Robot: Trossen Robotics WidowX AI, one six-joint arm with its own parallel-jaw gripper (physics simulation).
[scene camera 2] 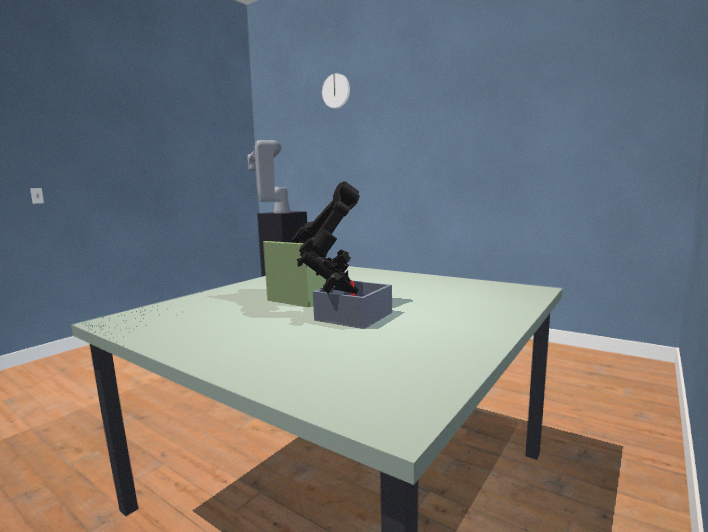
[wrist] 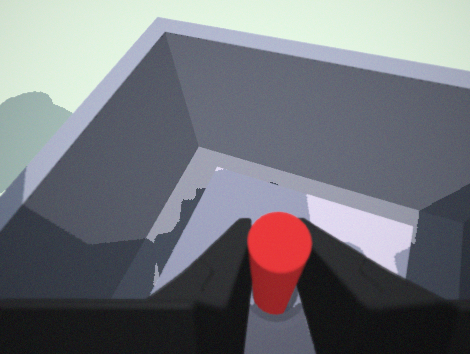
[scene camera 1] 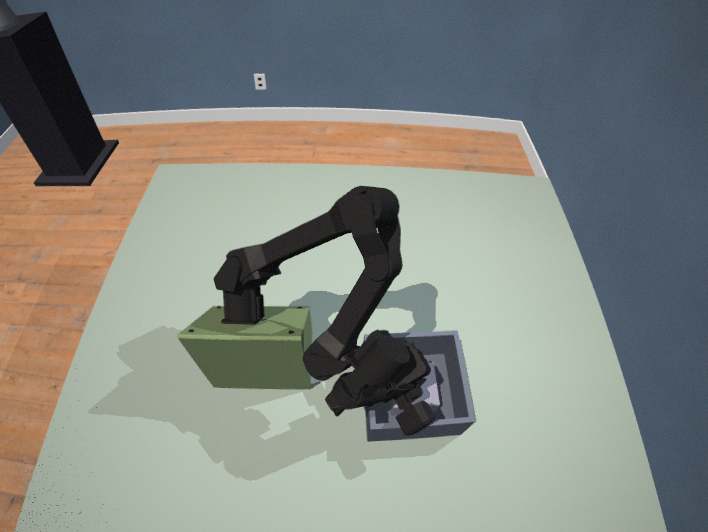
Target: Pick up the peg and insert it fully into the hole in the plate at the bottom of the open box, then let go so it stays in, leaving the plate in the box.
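Frame: origin at the arm's base, x back, y right, z up, level; metres.
Seen in the pictures: gripper, fingertip midpoint: (scene camera 2: pixel 357 292) (wrist: pixel 270 230); arm's base, link origin: (scene camera 2: pixel 295 257) (scene camera 1: pixel 243 319).
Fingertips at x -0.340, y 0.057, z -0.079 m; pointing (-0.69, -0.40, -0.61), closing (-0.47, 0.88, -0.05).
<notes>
Offsets run from my fingertips to a thing's middle. "pt": to the spot under its first point. Level surfaces: height alone.
The red round peg @[dx +0.014, dy +0.007, dz -0.005 m] (wrist: pixel 279 245) (scene camera 2: pixel 353 284) stands roughly upright between the two black fingers. My gripper (wrist: pixel 270 230) (scene camera 2: pixel 346 287) is shut on the peg, low inside the open box; its fingertips are hidden by the arm in scene camera 1. The grey-blue box @[dx +0.012, dy +0.007, dz -0.035 m] (wrist: pixel 310 49) (scene camera 1: pixel 465 380) (scene camera 2: pixel 342 310) stands on the table. The pale lavender plate @[pt dx -0.014, dy -0.029, dz -0.026 m] (wrist: pixel 225 200) lies on its bottom. In the wrist view the peg's lower end meets the plate at the ringed hole, partly hidden by the fingers. How deep the peg sits cannot be told.
The green base block (scene camera 1: pixel 260 363) (scene camera 2: pixel 284 274) carries the arm and stands beside the box on the pale green table @[dz -0.084 m] (scene camera 1: pixel 515 486) (scene camera 2: pixel 372 388). The box walls rise close around the gripper. A grey robot (scene camera 2: pixel 266 171) stands on a dark pedestal beyond the table.
</notes>
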